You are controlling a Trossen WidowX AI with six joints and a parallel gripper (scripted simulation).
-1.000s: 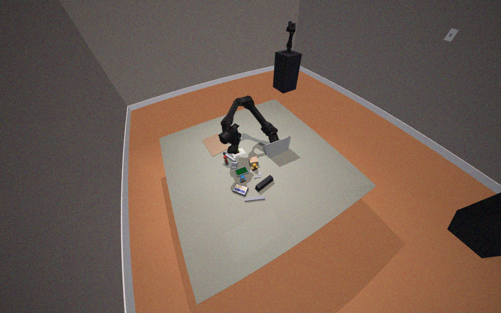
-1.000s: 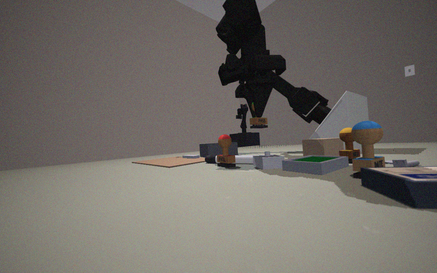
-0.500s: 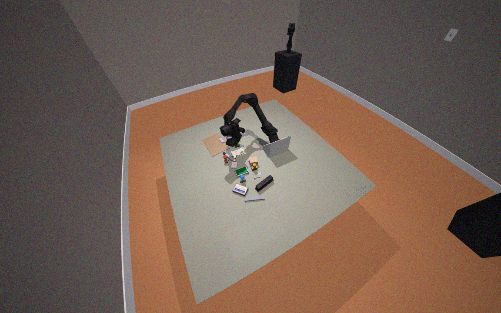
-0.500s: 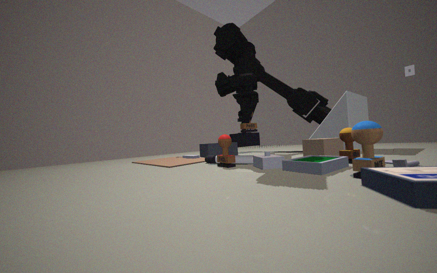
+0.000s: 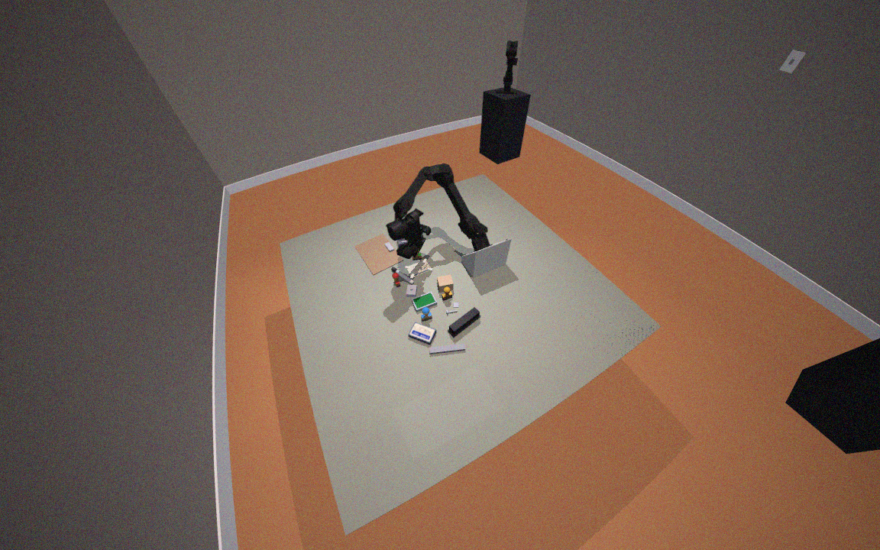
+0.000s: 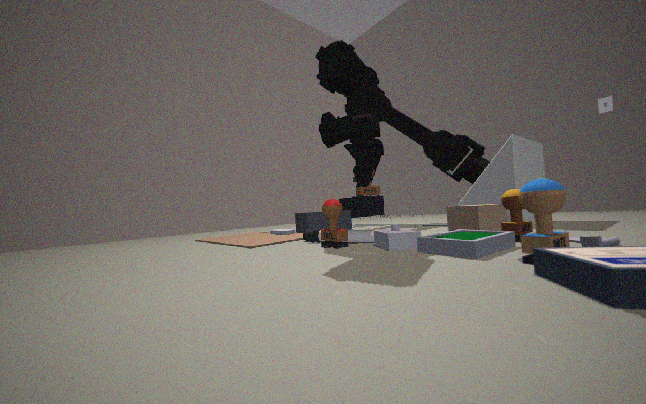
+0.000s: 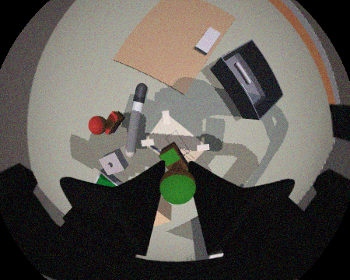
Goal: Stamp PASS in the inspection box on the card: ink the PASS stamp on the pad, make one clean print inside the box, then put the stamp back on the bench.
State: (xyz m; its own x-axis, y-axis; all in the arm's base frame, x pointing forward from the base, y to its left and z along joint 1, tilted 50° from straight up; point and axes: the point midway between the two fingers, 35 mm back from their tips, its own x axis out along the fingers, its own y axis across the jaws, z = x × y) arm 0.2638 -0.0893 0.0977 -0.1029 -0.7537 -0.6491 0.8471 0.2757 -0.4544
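Right now the white card is 10 mm to the left of my gripper tip and 90 mm below it. From my gripper tip the other things lie so: red-topped fail stamp (120 mm ahead, 30 mm to the left, 70 mm below); then white marker (90 mm ahead, 10 mm to the right, 80 mm below); then pass stamp (right at my gripper tip).
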